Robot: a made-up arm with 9 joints. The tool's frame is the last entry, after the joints.
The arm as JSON. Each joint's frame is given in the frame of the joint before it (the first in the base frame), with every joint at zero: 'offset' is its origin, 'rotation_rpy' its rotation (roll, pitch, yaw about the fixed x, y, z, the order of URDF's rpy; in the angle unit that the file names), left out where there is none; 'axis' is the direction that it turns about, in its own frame. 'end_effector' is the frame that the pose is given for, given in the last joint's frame.
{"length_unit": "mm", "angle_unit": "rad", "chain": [
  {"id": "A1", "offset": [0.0, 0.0, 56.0], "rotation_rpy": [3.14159, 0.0, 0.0], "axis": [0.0, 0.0, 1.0]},
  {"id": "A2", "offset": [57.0, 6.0, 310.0], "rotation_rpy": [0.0, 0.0, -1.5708], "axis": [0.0, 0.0, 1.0]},
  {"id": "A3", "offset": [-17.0, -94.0, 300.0], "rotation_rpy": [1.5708, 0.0, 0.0], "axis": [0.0, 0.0, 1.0]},
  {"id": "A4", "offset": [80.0, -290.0, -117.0], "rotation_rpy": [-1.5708, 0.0, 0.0], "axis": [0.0, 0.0, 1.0]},
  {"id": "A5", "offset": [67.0, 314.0, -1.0], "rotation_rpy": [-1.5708, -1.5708, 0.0], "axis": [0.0, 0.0, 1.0]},
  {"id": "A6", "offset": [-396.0, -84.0, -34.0], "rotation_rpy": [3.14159, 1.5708, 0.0], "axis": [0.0, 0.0, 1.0]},
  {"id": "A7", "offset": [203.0, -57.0, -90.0], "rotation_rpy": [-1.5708, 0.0, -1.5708], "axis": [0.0, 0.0, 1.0]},
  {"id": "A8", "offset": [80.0, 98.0, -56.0], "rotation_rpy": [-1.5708, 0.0, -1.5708], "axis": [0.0, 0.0, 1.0]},
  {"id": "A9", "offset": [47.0, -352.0, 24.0], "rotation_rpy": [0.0, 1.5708, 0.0], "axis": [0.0, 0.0, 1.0]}
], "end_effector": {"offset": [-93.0, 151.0, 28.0], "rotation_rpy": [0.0, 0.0, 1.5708]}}
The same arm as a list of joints. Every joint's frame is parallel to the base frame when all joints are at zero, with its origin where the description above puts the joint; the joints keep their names.
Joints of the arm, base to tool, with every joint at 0 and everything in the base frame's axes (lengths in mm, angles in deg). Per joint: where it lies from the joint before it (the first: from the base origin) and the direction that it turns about. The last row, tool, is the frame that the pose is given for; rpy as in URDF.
A1: axis 0 0 -1 origin 0 0 56
A2: axis 0 0 -1 origin 57 -6 -310
A3: axis -1 0 0 origin -94 -17 -300
A4: axis 0 0 -1 origin 117 80 290
A5: axis 1 0 0 origin 314 67 1
A6: axis 0 0 1 origin -34 -84 396
A7: axis -1 0 0 origin -203 57 -90
A8: axis 0 1 0 origin 56 80 -98
A9: axis 0 0 1 origin -352 24 47
tool: origin 151 93 28 rpy 0 0 0

